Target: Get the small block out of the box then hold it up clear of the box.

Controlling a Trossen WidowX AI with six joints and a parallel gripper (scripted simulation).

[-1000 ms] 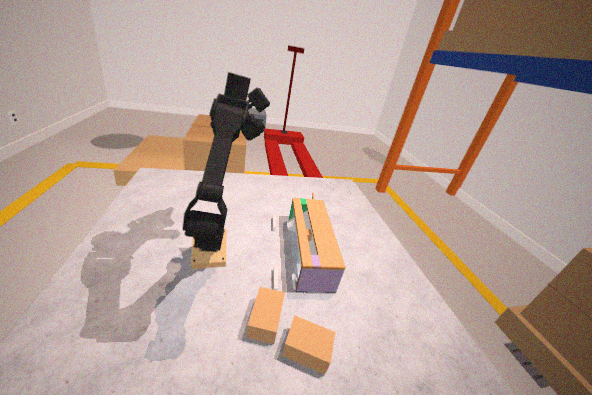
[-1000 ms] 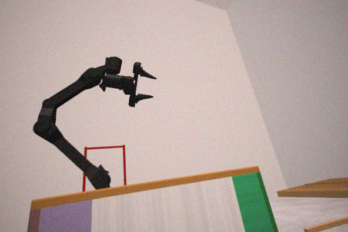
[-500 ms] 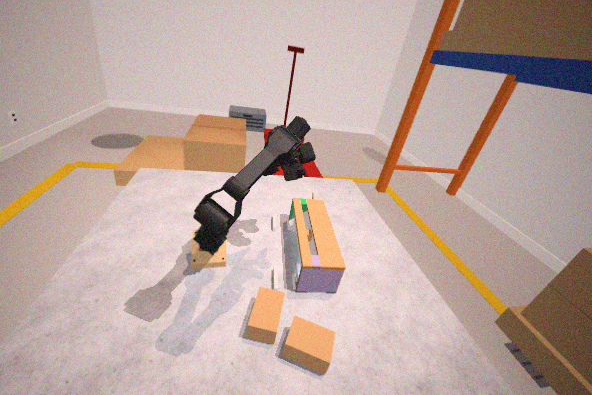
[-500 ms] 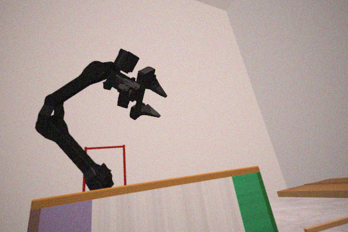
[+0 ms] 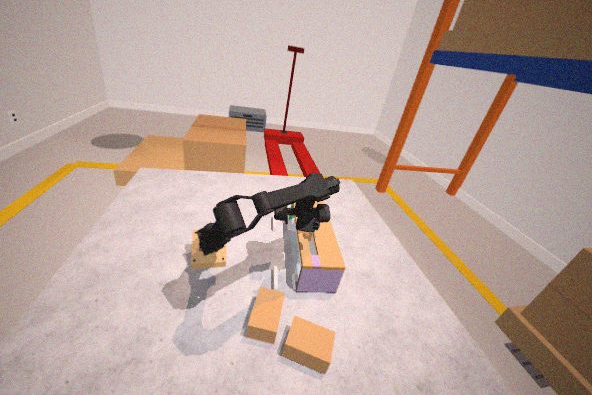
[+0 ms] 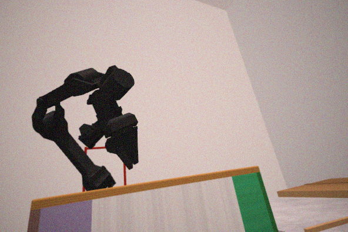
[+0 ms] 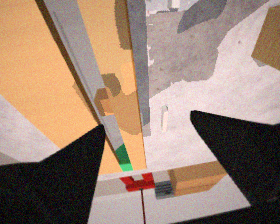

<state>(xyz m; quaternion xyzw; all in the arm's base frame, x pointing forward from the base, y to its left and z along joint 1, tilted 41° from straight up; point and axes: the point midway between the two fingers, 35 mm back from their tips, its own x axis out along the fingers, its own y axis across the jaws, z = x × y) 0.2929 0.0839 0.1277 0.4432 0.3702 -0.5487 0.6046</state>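
Right now my gripper tip is 11 cm above the box, 4 cm to the right of it and 4 cm short of it.
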